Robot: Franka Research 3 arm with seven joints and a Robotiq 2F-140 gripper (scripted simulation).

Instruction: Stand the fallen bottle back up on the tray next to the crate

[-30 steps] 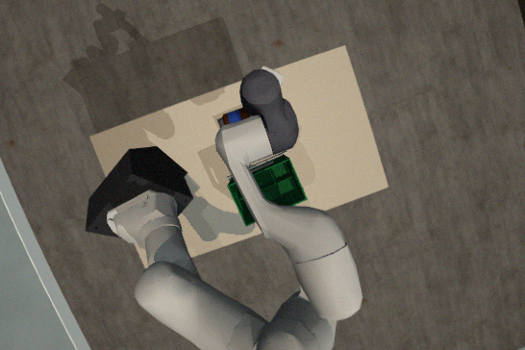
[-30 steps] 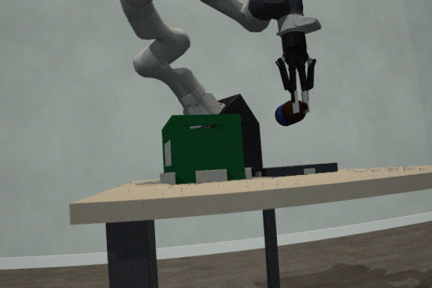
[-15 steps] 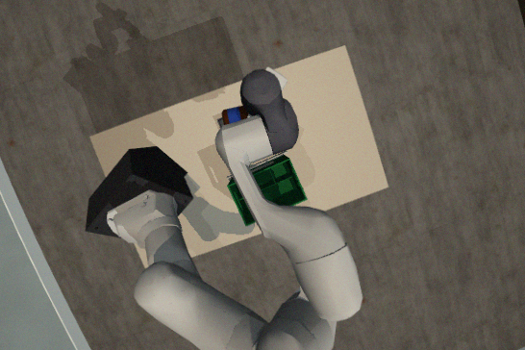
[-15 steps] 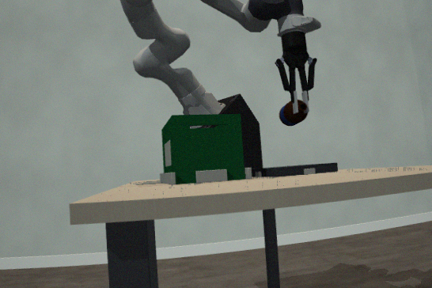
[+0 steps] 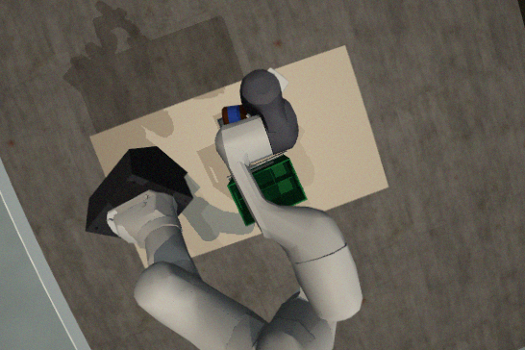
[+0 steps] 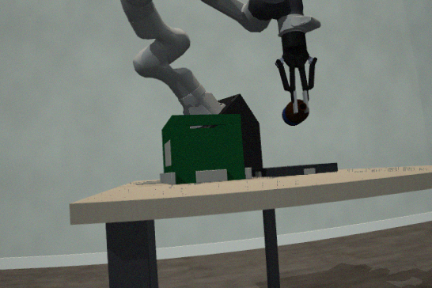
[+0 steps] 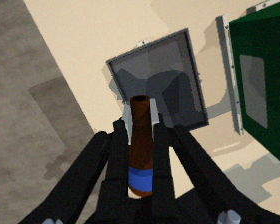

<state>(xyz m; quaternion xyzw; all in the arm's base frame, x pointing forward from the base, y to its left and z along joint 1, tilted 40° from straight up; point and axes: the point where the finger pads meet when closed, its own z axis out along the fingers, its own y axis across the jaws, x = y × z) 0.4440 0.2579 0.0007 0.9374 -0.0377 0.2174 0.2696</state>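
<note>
The bottle is 5 cm behind my hand, 1 cm to the left of it and 2 cm below it. Also, from my hand: dark grey tray (5 cm behind, 4 cm to the right, 20 cm below); then green crate (7 cm behind, 31 cm to the right, 13 cm below).
</note>
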